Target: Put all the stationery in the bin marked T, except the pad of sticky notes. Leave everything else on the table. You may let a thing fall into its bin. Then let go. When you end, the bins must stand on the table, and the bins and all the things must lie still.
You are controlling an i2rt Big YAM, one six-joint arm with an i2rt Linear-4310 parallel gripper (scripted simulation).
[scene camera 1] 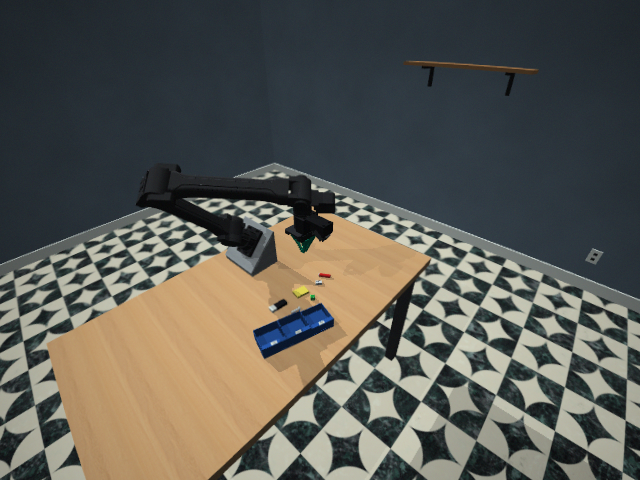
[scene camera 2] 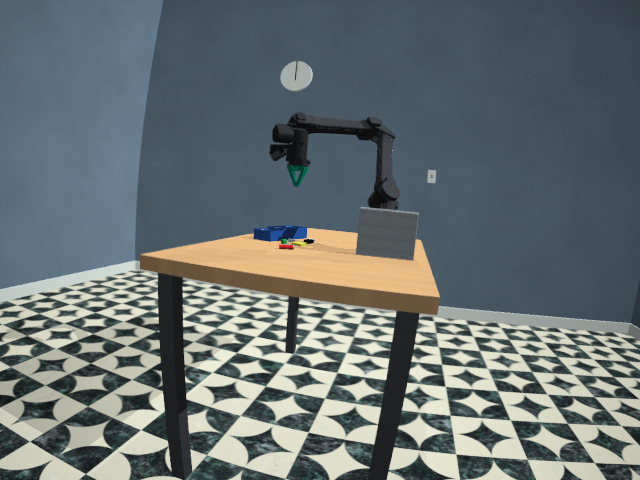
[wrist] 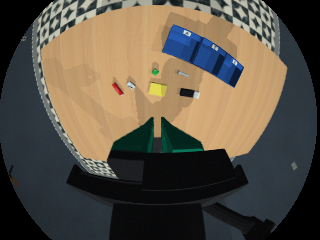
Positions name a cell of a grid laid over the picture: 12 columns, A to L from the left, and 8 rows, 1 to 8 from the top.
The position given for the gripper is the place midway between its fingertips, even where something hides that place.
Observation:
In view: the gripper (wrist: F5) and a blue bin (scene camera 1: F6).
The blue bin also shows in the wrist view (wrist: G2).

